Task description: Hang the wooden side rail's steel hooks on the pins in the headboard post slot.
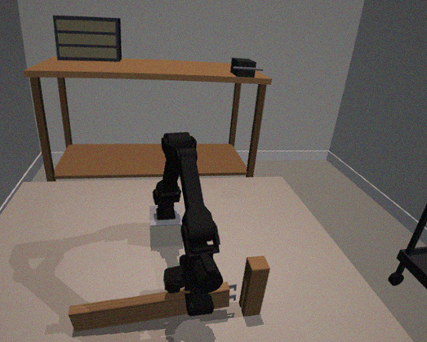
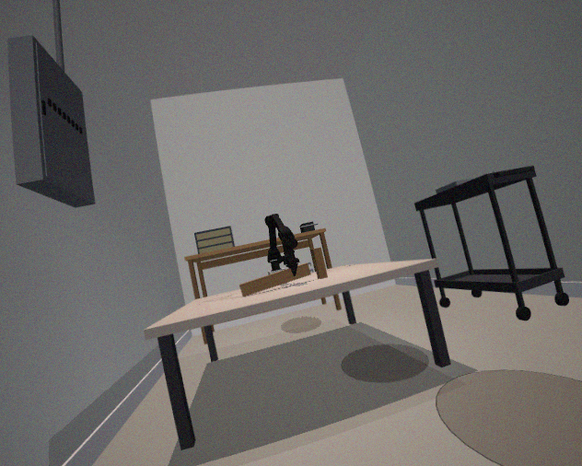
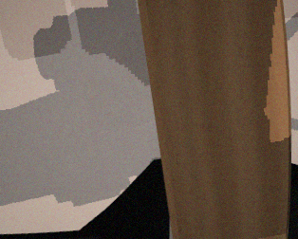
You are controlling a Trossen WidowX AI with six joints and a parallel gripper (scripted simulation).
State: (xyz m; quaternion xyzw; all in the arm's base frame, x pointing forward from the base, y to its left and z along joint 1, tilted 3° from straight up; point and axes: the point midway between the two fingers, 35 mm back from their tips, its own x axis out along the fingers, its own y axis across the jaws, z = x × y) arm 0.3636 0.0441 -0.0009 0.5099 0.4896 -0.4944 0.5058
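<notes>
Right now the headboard post is 16 cm to the left of my gripper tip and 4 cm above it.
</notes>
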